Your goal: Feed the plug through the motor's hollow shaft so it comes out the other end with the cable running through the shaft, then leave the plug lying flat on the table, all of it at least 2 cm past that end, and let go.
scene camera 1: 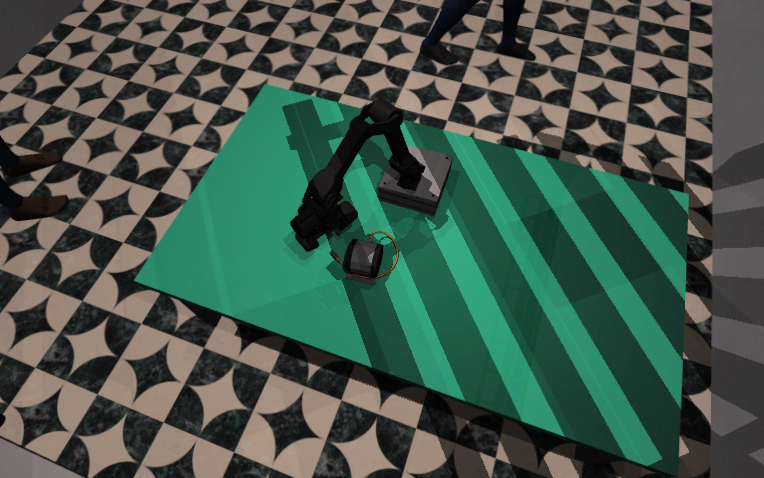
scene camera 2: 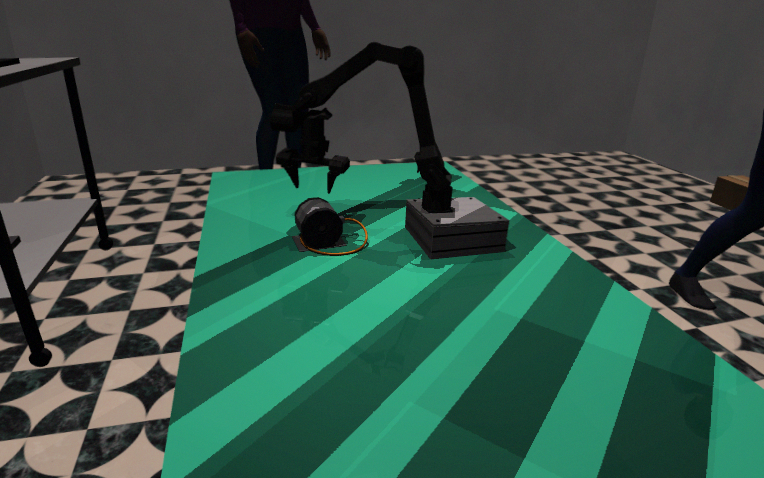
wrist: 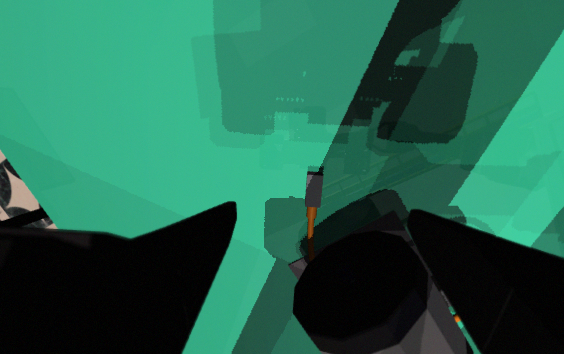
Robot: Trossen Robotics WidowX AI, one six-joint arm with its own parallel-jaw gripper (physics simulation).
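Frame: origin at the arm's base, x right, y back, z down, level; metres.
Where they show: gripper, fingertip midpoint: (scene camera 1: 328, 238) (scene camera 2: 313, 190) (wrist: 321, 213); arm's base, link origin: (scene camera 1: 409, 180) (scene camera 2: 436, 208).
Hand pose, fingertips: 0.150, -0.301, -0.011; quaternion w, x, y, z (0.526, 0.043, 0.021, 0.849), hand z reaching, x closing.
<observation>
Things, the pixels of their top centre, and the offset from my fingertips, as dx, dy, dz. Level surfaces: height alone.
- dark motor, top centre: (scene camera 2: 319, 203) (scene camera 1: 364, 249) -0.118, +0.005, -0.006
- green table, surface height: dz +0.096
- grey plug, top centre: (wrist: 314, 191) (scene camera 1: 333, 253) -0.013, -0.006, +0.082
The dark motor (scene camera 1: 363, 257) (scene camera 2: 319, 222) (wrist: 360, 285) lies on its side on a small base plate on the green table (scene camera 1: 197, 236) (scene camera 2: 236, 208) (wrist: 100, 125). The grey plug (scene camera 1: 334, 255) (wrist: 314, 190) is beyond the motor's left end in scene camera 1, apart from it, and looks flat or nearly flat. The orange cable (scene camera 1: 397, 253) (scene camera 2: 366, 233) (wrist: 311, 222) runs from the plug back to the motor and loops around its other end. The shaft's openings are hidden or too dark to tell whether the cable passes through. My gripper (scene camera 2: 313, 189) (wrist: 321, 213) is open and empty, above the motor's plug end.
The arm's grey base block (scene camera 1: 415, 180) (scene camera 2: 467, 228) stands on the table behind the motor in scene camera 1. A shelf cart (scene camera 2: 81, 121) stands at the left in scene camera 2. People stand beyond the table's edges.
</observation>
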